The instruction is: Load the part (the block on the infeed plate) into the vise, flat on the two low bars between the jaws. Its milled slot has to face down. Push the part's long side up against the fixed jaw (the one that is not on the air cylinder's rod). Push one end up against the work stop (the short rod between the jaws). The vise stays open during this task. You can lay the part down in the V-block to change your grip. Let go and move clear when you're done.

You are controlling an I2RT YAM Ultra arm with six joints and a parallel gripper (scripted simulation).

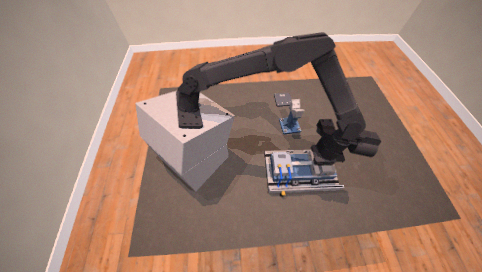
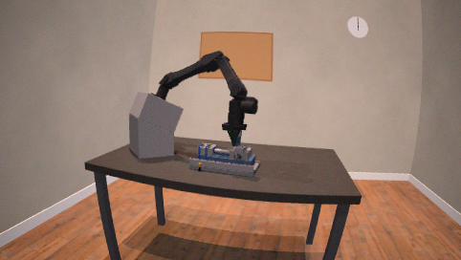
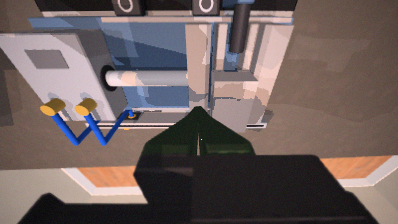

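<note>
Right now the part is 30 mm ahead of my hand, 10 mm to the right of it and 30 mm below it. Also, from my hand: cylinder rod 50 mm behind, 30 mm to the left, 40 mm below; moving jaw 20 mm to the left, 40 mm below; fixed jaw 70 mm ahead, 10 mm to the left, 40 mm below.
</note>
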